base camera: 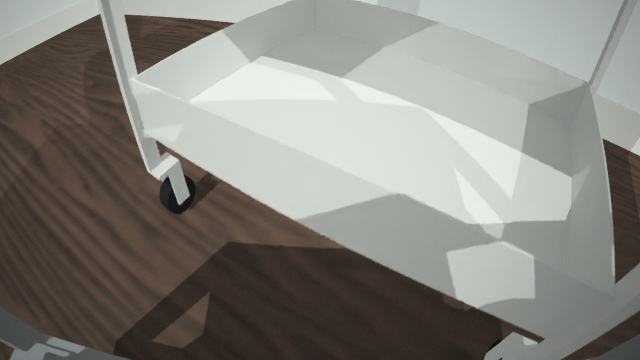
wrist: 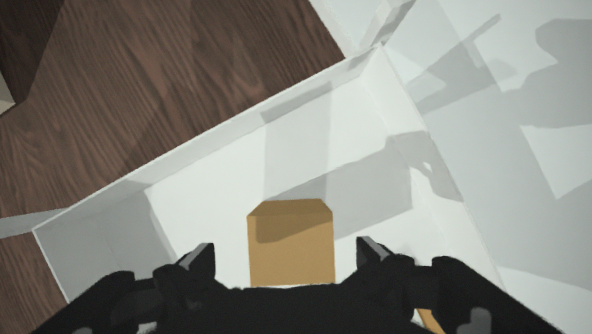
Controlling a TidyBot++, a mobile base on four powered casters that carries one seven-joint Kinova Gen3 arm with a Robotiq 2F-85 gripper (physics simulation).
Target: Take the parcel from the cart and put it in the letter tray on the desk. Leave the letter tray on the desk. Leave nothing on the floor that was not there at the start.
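Frame: origin at the arm's base, x ahead, y left, z up, level; centimetres.
Seen in the pictures: gripper, fingertip midpoint: (wrist: 286, 255).
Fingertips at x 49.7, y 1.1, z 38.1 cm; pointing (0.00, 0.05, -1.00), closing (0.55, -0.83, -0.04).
Pixels of each thing's top centre, then the offset from my fingertips to it. "pt": a spot on its surface instead.
- small brown box, middle of its top: (wrist: 291, 249) dx -0.2, dy -0.4, dz -2.5 cm
- orange-brown frame, surface spot: (wrist: 431, 320) pt dx -1.2, dy -18.0, dz -10.5 cm
- black caster, surface spot: (base camera: 177, 194) pt dx -11.5, dy +16.8, dz -74.0 cm
The parcel, a small brown box (wrist: 292, 255), stands in the white upper tray of the cart (base camera: 280, 175) (wrist: 200, 145). My gripper (wrist: 286, 255) is open and empty above the cart's tray. In the wrist view the parcel shows between the two spread fingers, with a gap on each side; how far the fingertips are above it is hard to tell. The gripper's palm covers the area just below the parcel in this view. The parcel does not show in the base camera view. The letter tray and the desk do not show in either view.
A strip of an orange-brown frame (wrist: 431, 320) shows behind the right finger, mostly hidden. The cart's raised walls surround the parcel. A pale wall (wrist: 530, 165) stands close beside the cart. A black caster (base camera: 177, 194) and a corner post (base camera: 120, 65) show at the cart's left.
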